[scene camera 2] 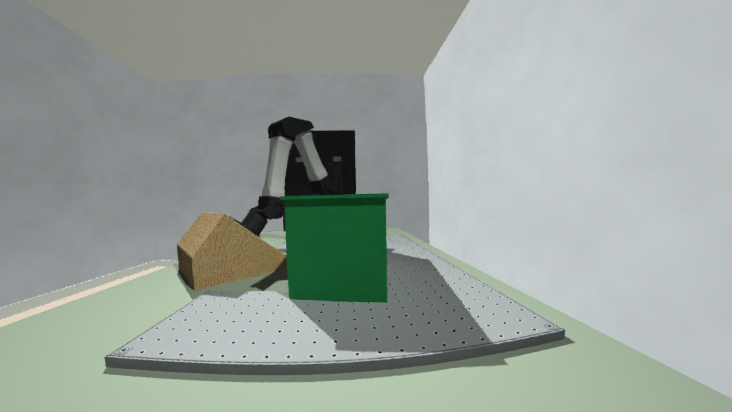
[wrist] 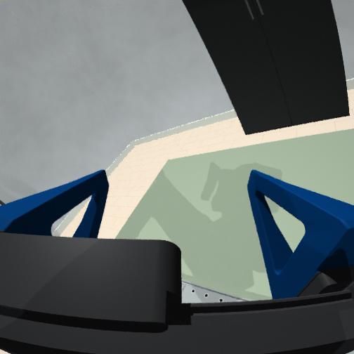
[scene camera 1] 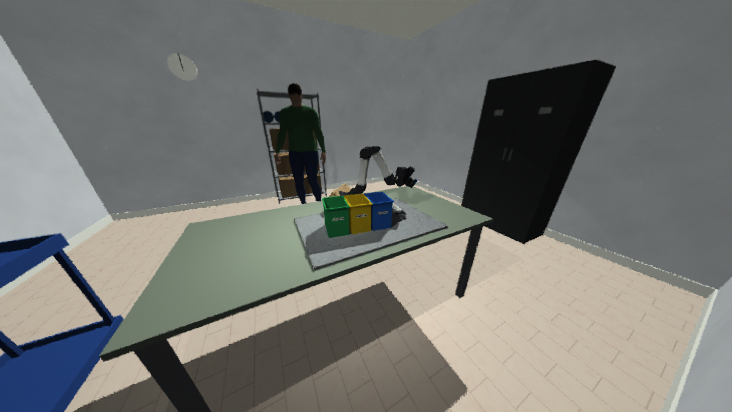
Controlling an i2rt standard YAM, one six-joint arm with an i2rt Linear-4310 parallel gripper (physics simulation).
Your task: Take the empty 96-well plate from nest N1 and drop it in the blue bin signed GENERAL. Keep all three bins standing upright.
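Note:
The blue bin (scene camera 1: 381, 214) stands upright on the perforated board (scene camera 1: 327, 255) (scene camera 2: 245, 353), at the right end of a row in scene camera 1. The yellow bin (scene camera 1: 360, 217) and the green bin (scene camera 1: 336, 220) (scene camera 2: 336, 250) stand upright beside it. My gripper (wrist: 177, 177) is open, its two blue fingers wide apart with nothing between them. In scene camera 1 my gripper (scene camera 1: 413, 181) is raised above the table, to the right of and beyond the bins. The 96-well plate and nest N1 cannot be made out; small grey items (scene camera 1: 399, 212) show partly behind the blue bin.
A tan block (scene camera 2: 225, 253) lies on the table (scene camera 1: 230, 266) (scene camera 2: 66, 358) near the arm's base. A black cabinet (scene camera 1: 527, 153) (wrist: 280, 65) stands beyond the table. A person (scene camera 1: 302, 133) stands behind it before a shelf rack (scene camera 1: 266, 148).

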